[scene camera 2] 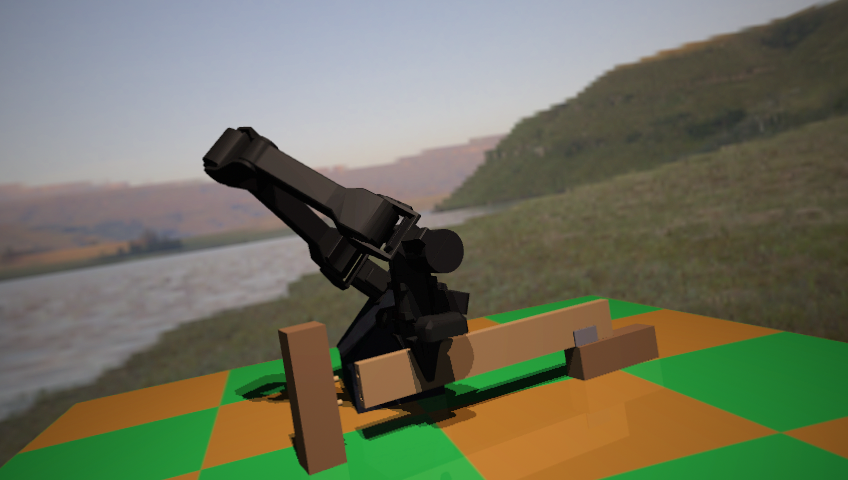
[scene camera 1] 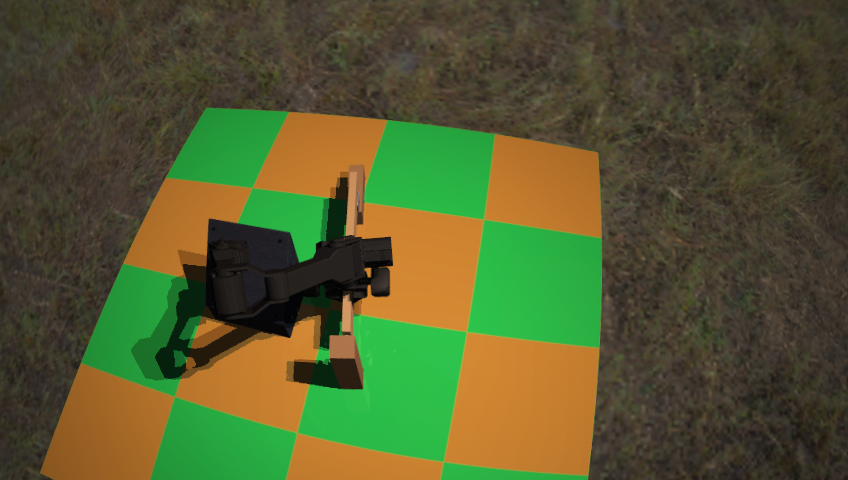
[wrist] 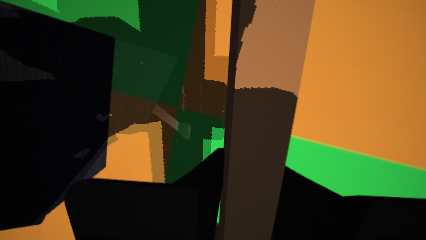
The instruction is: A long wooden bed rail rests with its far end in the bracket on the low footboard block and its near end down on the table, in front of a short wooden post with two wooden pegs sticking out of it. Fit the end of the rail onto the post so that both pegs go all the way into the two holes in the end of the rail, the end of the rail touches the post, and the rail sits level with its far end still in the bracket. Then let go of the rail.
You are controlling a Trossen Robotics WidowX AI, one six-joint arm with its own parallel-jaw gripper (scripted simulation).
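You'd see my gripper and a wooden rail in the pictures here. Scene camera 1 shows my gripper too, and so does the wrist view.
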